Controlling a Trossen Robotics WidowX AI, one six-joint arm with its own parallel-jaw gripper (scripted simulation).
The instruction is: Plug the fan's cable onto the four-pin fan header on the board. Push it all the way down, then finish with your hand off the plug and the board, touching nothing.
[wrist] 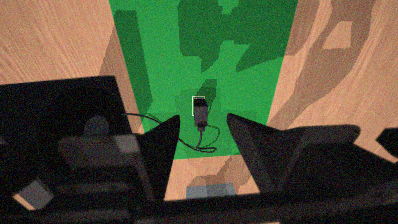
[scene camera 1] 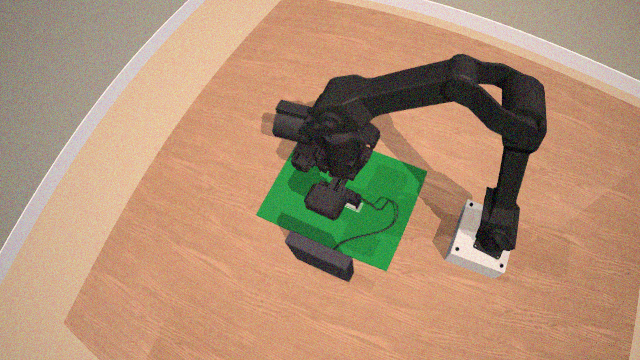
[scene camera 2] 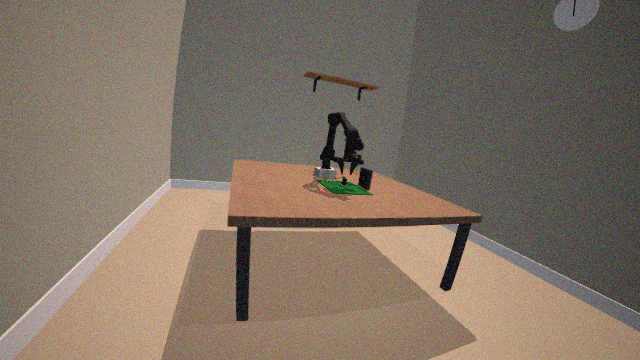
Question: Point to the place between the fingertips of the gripper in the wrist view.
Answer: At 203, 117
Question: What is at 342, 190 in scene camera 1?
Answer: The gripper.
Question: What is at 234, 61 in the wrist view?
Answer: A green board.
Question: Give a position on a green board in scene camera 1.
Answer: At 383, 178
